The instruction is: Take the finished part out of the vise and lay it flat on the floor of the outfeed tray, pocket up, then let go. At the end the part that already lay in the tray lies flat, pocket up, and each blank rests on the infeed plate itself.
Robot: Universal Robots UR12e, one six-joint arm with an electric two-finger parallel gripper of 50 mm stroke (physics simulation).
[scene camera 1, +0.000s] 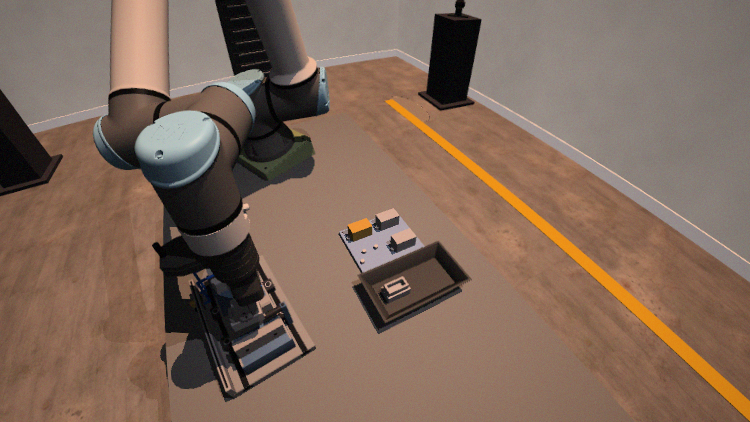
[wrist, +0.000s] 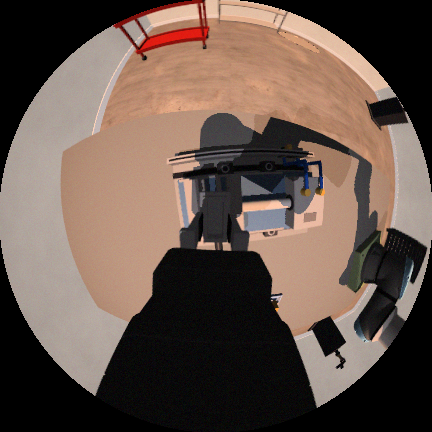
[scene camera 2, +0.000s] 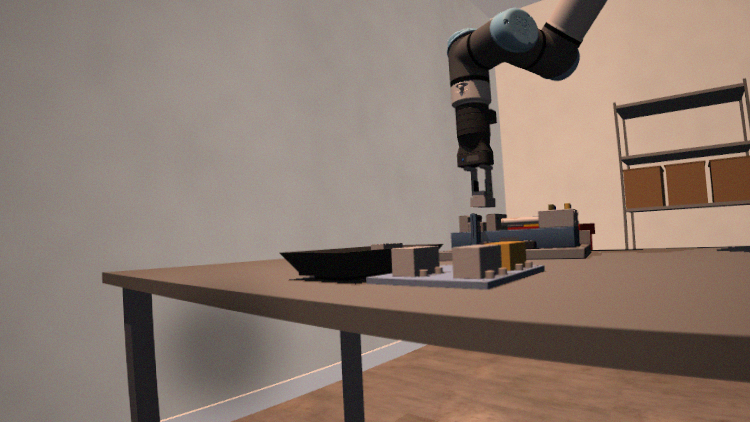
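Pixels of known places: gripper, fingertip midpoint: (scene camera 1: 245,310) (wrist: 214,221) (scene camera 2: 482,195); arm's base at its link origin: (scene camera 1: 270,144) (wrist: 370,262).
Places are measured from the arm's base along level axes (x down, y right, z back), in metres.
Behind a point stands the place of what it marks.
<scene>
My gripper (scene camera 2: 481,193) @(x -0.083, y 0.163, z -0.713 m) (wrist: 214,221) @(x -0.083, y 0.163, z -0.713 m) points down and is shut on the finished part (scene camera 2: 482,202) @(x -0.066, y 0.138, z -0.701 m), a small grey block. It holds the part level, a little above the vise (scene camera 1: 267,353) @(x -0.002, y 0.154, z -0.773 m) (scene camera 2: 555,236) @(x 0.015, y 0.143, z -0.544 m) (wrist: 265,220) @(x -0.003, y 0.149, z -0.621 m), with a gap under it in scene camera 2. The held part's pocket cannot be made out. The dark outfeed tray (scene camera 1: 435,272) @(x 0.045, y -0.277, z -0.717 m) (scene camera 2: 335,264) @(x 0.032, y -0.315, z -0.679 m) holds another part (scene camera 1: 395,287) @(x 0.025, y -0.156, z -0.724 m) (scene camera 2: 386,245) @(x 0.013, y -0.174, z -0.712 m), flat, pocket up. The infeed plate (scene camera 1: 378,256) @(x 0.049, y -0.167, z -0.606 m) (scene camera 2: 430,283) @(x 0.053, y -0.295, z -0.540 m) bears an orange blank (scene camera 1: 359,229) @(x 0.013, y -0.147, z -0.525 m) (scene camera 2: 512,255) @(x 0.030, y -0.174, z -0.493 m) and two grey blanks (scene camera 1: 387,218) @(x 0.013, y -0.236, z -0.519 m) (scene camera 1: 403,239) @(x 0.013, y -0.240, z -0.607 m) (scene camera 2: 415,261) @(x 0.030, y -0.273, z -0.577 m) (scene camera 2: 476,261) @(x 0.029, y -0.272, z -0.491 m), seemingly resting on it.
Short pins stand on the infeed plate beside the blanks. The tray adjoins the plate, its sloped walls raised. Blue fittings with yellow ends (wrist: 314,191) @(x -0.039, y 0.217, z -0.547 m) stand at one end of the vise. A red cart (wrist: 172,40) stands on the floor beyond the table.
</scene>
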